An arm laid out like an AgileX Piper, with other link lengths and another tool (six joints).
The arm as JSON. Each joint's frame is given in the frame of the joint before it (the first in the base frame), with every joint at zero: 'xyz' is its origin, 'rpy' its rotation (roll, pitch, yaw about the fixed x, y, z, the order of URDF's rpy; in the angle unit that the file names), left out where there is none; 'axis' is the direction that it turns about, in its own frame. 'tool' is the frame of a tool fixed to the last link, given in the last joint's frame.
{
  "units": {
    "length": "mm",
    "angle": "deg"
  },
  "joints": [
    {
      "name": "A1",
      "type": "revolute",
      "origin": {
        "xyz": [
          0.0,
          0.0,
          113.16
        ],
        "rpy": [
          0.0,
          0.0,
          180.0
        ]
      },
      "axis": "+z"
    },
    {
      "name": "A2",
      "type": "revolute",
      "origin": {
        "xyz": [
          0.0,
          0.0,
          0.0
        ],
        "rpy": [
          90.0,
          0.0,
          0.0
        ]
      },
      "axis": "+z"
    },
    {
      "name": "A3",
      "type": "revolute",
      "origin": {
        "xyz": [
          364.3,
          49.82,
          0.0
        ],
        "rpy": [
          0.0,
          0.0,
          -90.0
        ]
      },
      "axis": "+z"
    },
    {
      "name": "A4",
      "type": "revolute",
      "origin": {
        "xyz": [
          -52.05,
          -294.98,
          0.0
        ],
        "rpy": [
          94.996,
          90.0,
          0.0
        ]
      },
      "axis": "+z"
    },
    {
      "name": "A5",
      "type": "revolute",
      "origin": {
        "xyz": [
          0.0,
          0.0,
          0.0
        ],
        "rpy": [
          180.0,
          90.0,
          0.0
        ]
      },
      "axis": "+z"
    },
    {
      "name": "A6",
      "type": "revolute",
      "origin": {
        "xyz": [
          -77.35,
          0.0,
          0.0
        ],
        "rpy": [
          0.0,
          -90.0,
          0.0
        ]
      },
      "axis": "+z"
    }
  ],
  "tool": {
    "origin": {
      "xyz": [
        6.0,
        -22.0,
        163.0
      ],
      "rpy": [
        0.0,
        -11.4,
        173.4
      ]
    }
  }
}
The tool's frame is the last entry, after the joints.
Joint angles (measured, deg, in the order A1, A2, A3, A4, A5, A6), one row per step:
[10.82, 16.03, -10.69, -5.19, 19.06, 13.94]
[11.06, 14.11, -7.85, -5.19, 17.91, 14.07]
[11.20, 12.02, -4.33, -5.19, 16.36, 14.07]
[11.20, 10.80, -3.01, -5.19, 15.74, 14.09]
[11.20, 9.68, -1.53, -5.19, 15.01, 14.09]
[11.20, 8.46, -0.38, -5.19, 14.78, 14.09]
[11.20, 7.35, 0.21, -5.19, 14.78, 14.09]
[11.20, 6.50, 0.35, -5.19, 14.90, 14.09]
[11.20, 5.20, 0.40, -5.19, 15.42, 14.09]
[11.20, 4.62, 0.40, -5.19, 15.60, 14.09]
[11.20, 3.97, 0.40, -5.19, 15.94, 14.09]
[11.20, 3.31, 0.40, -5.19, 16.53, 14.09]
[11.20, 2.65, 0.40, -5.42, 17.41, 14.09]
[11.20, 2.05, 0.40, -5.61, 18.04, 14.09]
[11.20, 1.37, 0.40, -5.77, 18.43, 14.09]
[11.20, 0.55, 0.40, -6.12, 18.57, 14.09]
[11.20, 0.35, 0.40, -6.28, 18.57, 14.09]
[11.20, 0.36, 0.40, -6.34, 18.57, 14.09]
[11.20, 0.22, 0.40, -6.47, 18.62, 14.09]
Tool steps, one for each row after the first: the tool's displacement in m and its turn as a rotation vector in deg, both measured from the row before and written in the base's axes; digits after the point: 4 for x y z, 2 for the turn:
[-0.0042, 0.0004, -0.0153, 0.17, -0.20, 0.30]
[-0.0043, 0.0001, -0.0196, 0.03, -0.11, 0.28]
[-0.0017, -0.0001, -0.0059, 0.12, -0.50, 0.05]
[-0.0016, 0.0000, -0.0073, 0.07, -0.36, 0.07]
[-0.0018, -0.0003, -0.0060, 0.06, -0.29, 0.02]
[-0.0012, -0.0002, -0.0021, 0.10, -0.51, 0.00]
[-0.0006, -0.0002, 0.0007, 0.11, -0.58, -0.01]
[-0.0012, -0.0004, 0.0013, 0.14, -0.72, -0.05]
[-0.0004, -0.0002, 0.0010, 0.08, -0.39, -0.02]
[-0.0007, -0.0003, 0.0005, 0.06, -0.31, -0.03]
[-0.0010, -0.0004, -0.0004, 0.01, -0.07, -0.05]
[-0.0013, -0.0010, -0.0016, -0.27, 0.17, -0.09]
[-0.0010, -0.0007, -0.0008, -0.19, -0.01, -0.07]
[-0.0007, -0.0006, 0.0004, -0.10, -0.32, -0.05]
[-0.0003, -0.0007, 0.0017, -0.21, -0.74, -0.04]
[0.0000, -0.0003, 0.0006, -0.12, -0.23, -0.01]
[0.0000, -0.0001, 0.0000, -0.06, 0.00, 0.00]
[-0.0001, -0.0003, 0.0002, -0.11, -0.11, -0.02]

